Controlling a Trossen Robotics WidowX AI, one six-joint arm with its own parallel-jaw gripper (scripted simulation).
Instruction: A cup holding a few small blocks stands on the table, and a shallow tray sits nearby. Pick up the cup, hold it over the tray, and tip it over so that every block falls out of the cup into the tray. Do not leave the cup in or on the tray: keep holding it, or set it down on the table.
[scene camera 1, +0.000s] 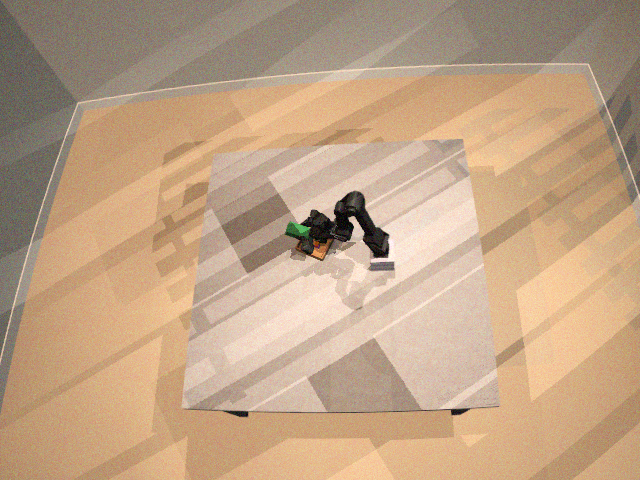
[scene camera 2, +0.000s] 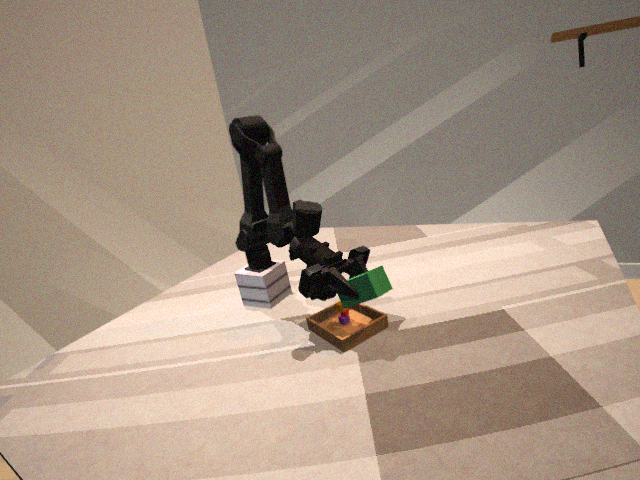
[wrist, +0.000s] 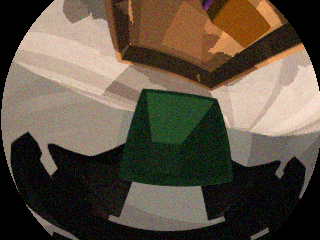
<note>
The gripper (scene camera 2: 366, 292) carries a green cup (scene camera 2: 373, 284).
The green cup also shows in the wrist view (wrist: 175, 139). The gripper shows as well in the wrist view (wrist: 169, 141).
</note>
